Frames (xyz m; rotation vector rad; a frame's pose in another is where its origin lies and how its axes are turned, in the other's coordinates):
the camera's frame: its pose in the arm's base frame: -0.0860 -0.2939 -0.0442 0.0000 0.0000 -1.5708
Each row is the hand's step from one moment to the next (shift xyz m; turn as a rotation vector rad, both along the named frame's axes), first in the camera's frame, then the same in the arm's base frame.
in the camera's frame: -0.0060 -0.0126 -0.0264 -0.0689 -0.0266 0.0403
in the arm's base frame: -0.0126 0.0060 -0.0264 -0.0266 0.0689 0.0403
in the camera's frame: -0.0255 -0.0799 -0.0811 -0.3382 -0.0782 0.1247
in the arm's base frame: -0.0799 0.0255 -0.0811 -0.0782 0.3382 0.1247
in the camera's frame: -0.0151 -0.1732 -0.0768 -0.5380 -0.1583 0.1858
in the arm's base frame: -0.1732 0.0151 -0.0768 -0.1583 0.5380 0.1858
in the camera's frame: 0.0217 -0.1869 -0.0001 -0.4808 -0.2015 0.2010
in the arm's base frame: -0.1869 -0.0217 -0.0001 -0.2015 0.4808 0.2010
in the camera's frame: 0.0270 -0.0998 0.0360 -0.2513 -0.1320 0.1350
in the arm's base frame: -0.0998 -0.0270 0.0360 -0.1320 0.2513 0.1350
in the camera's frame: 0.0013 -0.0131 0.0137 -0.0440 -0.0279 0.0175
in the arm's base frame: -0.0131 -0.0013 0.0137 -0.0279 0.0440 0.0175
